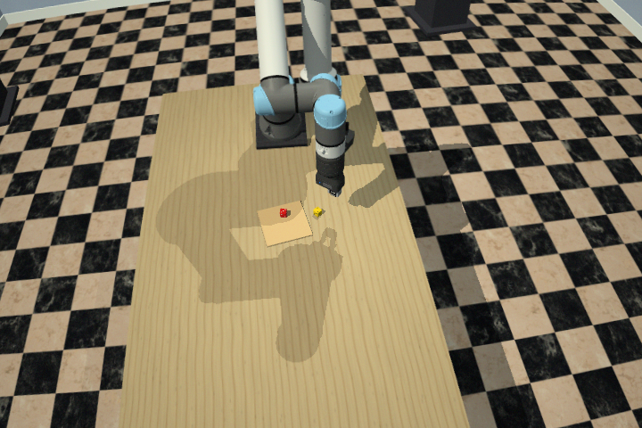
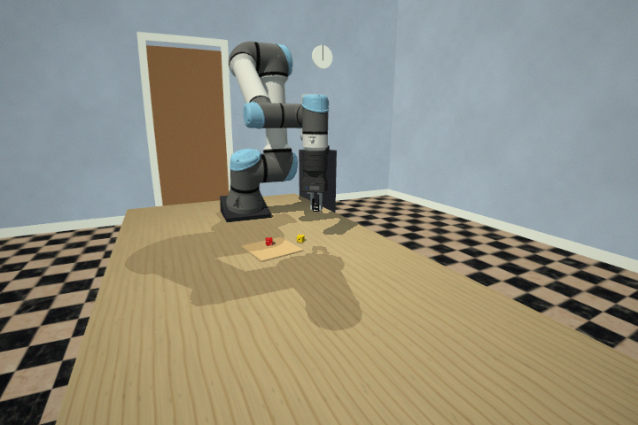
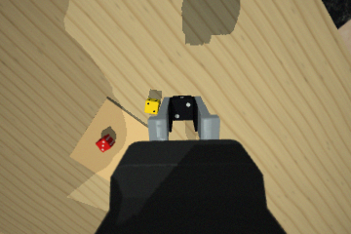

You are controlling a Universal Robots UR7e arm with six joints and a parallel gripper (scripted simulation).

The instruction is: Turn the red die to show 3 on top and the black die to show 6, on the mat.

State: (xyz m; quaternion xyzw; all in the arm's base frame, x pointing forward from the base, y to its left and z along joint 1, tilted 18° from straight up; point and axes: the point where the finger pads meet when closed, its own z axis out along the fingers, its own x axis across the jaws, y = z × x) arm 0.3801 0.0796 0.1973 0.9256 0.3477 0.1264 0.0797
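Right now the yellow die is 20 mm behind my hand, 50 mm to the right of it and 110 mm below it. Also, from my hand: black die: 10 mm below; then red die: 50 mm behind, 150 mm to the right, 110 mm below; then tan mat: 20 mm behind, 160 mm to the right, 120 mm below.
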